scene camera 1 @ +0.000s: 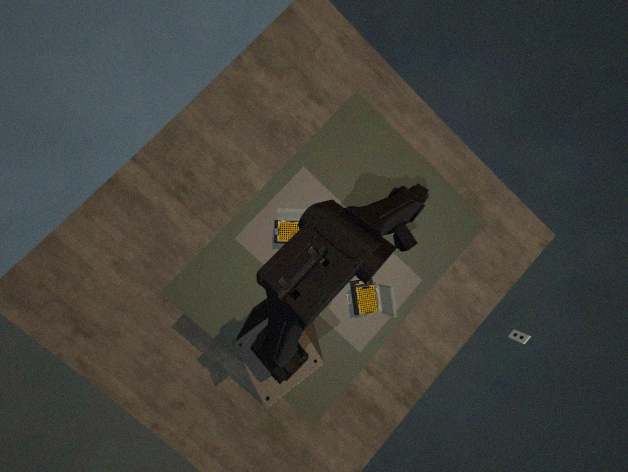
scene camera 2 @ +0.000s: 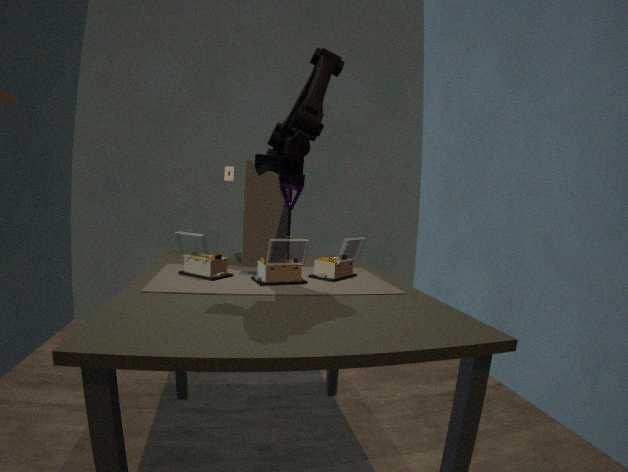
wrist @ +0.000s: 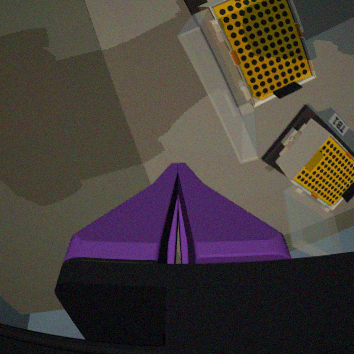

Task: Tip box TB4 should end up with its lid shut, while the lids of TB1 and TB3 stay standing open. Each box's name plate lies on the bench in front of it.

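Places are measured from the arm's base along level axes (x ahead, y left, z up), in centimetres.
Pixels of known places: gripper, between the fingertips: (scene camera 2: 289, 209) (wrist: 177, 174); arm's base, origin of its link: (scene camera 2: 268, 170).
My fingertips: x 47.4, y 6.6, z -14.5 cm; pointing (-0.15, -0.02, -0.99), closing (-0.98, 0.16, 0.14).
Note:
Ahead of a thing's pixels: the offset from my fingertips to its top centre. "spot": to the spot under its first point. Level surfaces: height alone.
TB4 (scene camera 2: 279, 274) (wrist: 265, 47) is the middle white box with a yellow perforated insert; its clear lid @[dz -8.1, dx -6.0, dy +0.3 cm] (scene camera 2: 287, 251) (wrist: 218, 95) stands open. The arm hides it in scene camera 1. TB1 @[dz -16.0, dx -22.5, dy +17.9 cm] (scene camera 1: 287, 231) (scene camera 2: 332, 269) (wrist: 327, 172) stands beside it with its lid @[spot: dz -12.7, dx -15.9, dy +22.3 cm] (scene camera 2: 351, 249) open; its name plate @[spot: dz -23.3, dx -27.3, dy +12.9 cm] (wrist: 339, 123) shows in the wrist view. TB3 (scene camera 1: 366, 299) (scene camera 2: 205, 265) has its lid @[dz -8.1, dx -12.5, dy -30.1 cm] (scene camera 1: 386, 300) (scene camera 2: 190, 234) standing open and does not show in the wrist view. My purple gripper (scene camera 2: 289, 208) (wrist: 177, 174) is shut and empty, above the boxes. TB4's plate is not visible.
The boxes stand on a pale mat @[dz -23.5 cm] (scene camera 1: 303, 180) (scene camera 2: 167, 284) on the greenish bench @[dz -23.8 cm] (scene camera 1: 355, 119) (scene camera 2: 406, 329). The dark arm (scene camera 1: 314, 258) (scene camera 2: 307, 111) arches over them. A tall brown panel (scene camera 2: 258, 218) rises behind the boxes in scene camera 2.

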